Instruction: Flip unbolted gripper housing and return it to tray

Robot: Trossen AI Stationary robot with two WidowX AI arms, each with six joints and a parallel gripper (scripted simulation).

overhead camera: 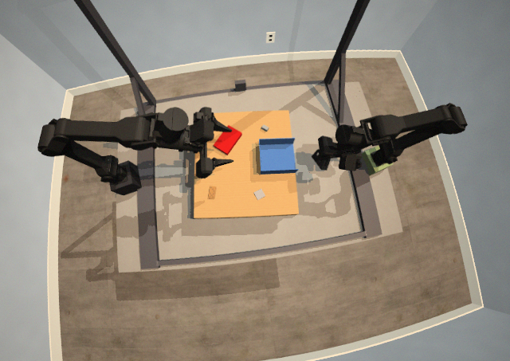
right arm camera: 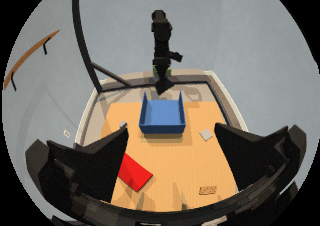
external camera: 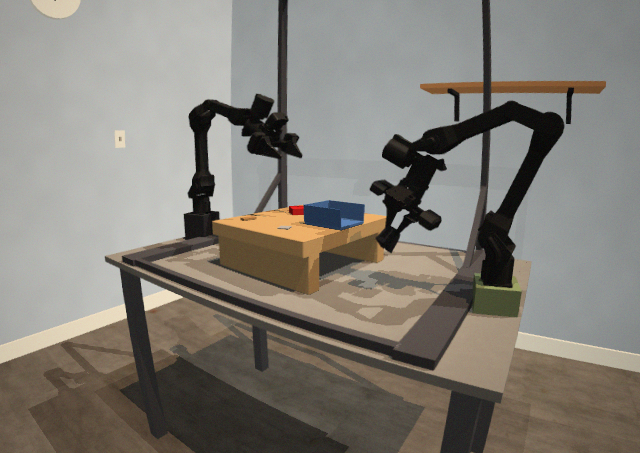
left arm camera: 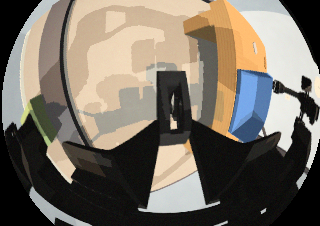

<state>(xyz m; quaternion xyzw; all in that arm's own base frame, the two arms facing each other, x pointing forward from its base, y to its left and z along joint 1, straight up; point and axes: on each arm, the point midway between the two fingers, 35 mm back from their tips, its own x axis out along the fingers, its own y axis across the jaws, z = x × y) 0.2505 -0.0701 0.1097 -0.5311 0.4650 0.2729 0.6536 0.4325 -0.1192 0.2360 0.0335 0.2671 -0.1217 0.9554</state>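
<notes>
Now: left hand 2 cm to the left of the dark gripper housing and 5 cm above it. From my left hand the other things lie so: orange wooden bench 1 cm behind, 31 cm to the right, 9 cm below; then blue tray 22 cm to the right, 2 cm below.
</notes>
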